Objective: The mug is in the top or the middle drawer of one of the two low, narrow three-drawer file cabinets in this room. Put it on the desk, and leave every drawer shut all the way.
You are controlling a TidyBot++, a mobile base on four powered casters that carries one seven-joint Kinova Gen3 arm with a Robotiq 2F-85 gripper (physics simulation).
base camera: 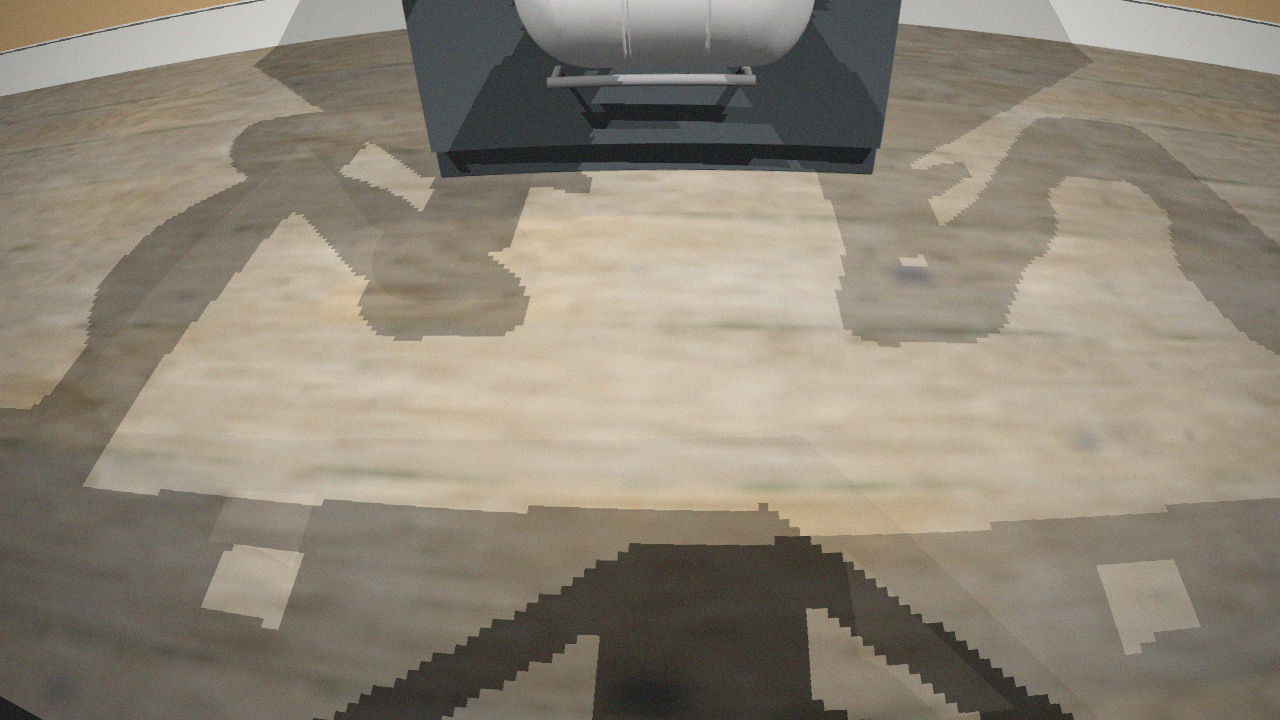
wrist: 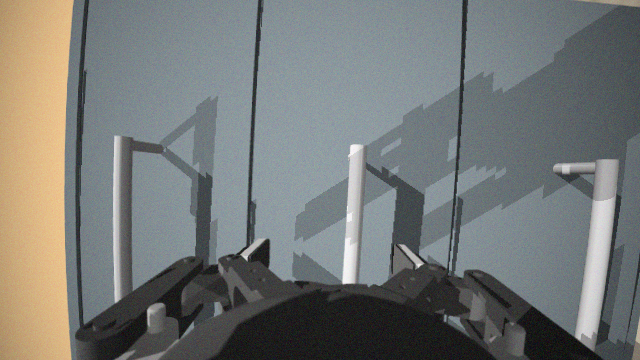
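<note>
A blue-grey three-drawer cabinet stands in front of me, sideways in the wrist view. Its top drawer's handle is at the left, the middle drawer's handle is central, and the bottom drawer's handle is at the right. All three drawer fronts look shut. My gripper is open and empty, its fingertips on either side of the middle handle's line; whether the bar is at their depth I cannot tell. The mug, desk and second cabinet do not show.
In the base camera view, a white rounded part of my arm hangs in front of the cabinet, above the bottom handle. Wooden floor with arm shadows lies before the cabinet. An orange wall with a white baseboard stands behind.
</note>
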